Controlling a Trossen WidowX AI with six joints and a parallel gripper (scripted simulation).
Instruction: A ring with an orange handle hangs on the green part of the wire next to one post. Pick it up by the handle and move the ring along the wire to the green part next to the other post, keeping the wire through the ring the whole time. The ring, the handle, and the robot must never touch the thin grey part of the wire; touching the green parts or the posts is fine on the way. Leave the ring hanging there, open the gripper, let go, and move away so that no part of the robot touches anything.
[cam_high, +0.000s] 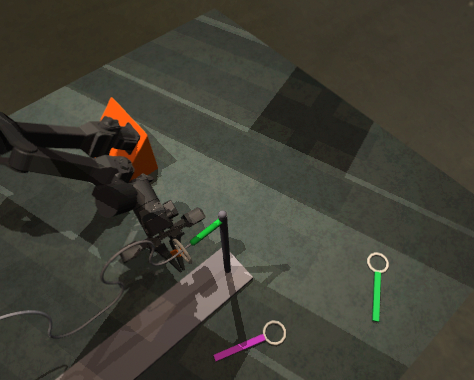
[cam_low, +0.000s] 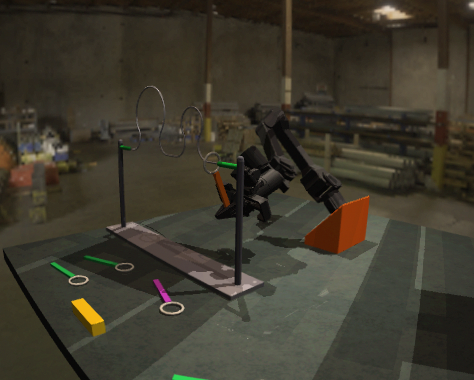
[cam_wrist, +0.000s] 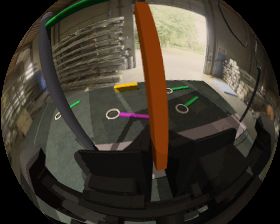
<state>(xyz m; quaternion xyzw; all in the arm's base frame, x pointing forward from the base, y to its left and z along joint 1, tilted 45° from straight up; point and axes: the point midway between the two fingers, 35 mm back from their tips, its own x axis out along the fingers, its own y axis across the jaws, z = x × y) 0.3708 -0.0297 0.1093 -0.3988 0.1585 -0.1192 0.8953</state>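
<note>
Right now my gripper tip is 10 mm to the right of the orange-handled ring and 100 mm below it. From my gripper tip the other things lie so: green-handled ring: 270 mm ahead, 370 mm to the left, 150 mm below; then yellow block: 370 mm ahead, 40 mm to the left, 140 mm below; then magenta-handled ring: 190 mm ahead, 50 mm to the left, 150 mm below.
</note>
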